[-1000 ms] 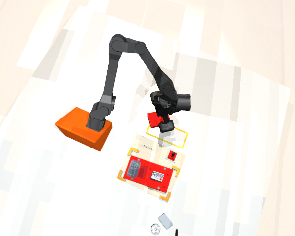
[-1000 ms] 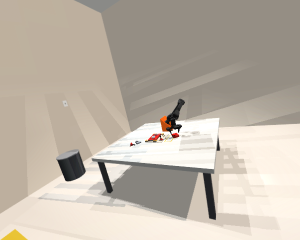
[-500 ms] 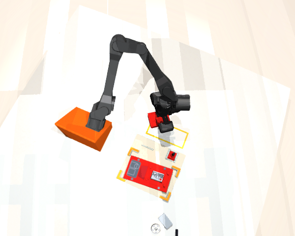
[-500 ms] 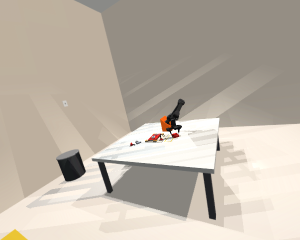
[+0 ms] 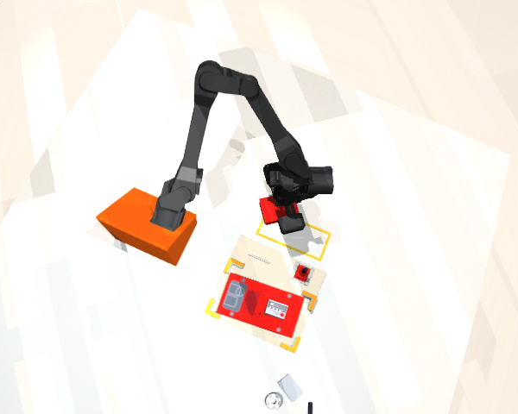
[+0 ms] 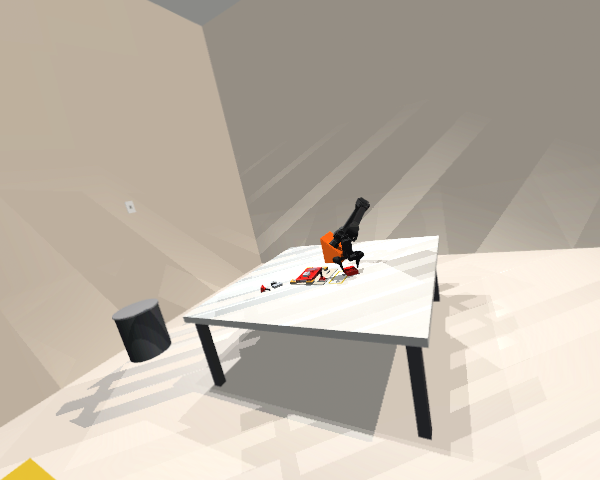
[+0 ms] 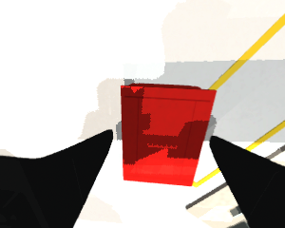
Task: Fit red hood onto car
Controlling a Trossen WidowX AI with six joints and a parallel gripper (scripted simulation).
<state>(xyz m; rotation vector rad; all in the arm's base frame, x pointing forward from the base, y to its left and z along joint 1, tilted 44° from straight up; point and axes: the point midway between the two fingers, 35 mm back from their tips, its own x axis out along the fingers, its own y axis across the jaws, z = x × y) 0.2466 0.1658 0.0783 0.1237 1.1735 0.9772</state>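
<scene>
Now: gripper tip right at the red hood. From my gripper tip the other things lie so: grey engine block (8 cm ahead, 26 cm to the right, 1 cm above).
</scene>
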